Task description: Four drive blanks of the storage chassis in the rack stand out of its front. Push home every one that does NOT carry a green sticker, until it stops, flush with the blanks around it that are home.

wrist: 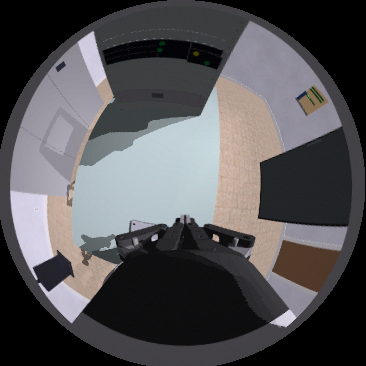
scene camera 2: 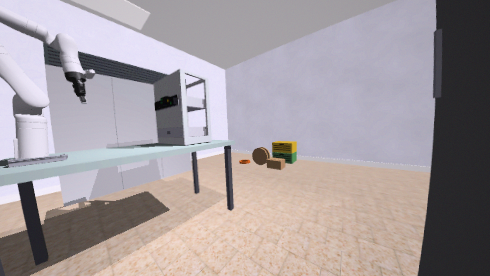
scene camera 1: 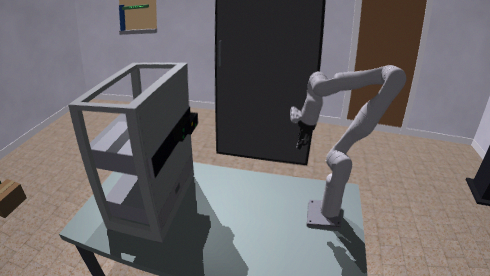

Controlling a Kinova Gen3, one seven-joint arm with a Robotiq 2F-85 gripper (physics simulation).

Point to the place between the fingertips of my gripper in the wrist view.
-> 184,220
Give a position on a grey rack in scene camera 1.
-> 149,142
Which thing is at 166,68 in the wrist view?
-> A grey rack.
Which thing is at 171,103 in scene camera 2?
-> A grey rack.
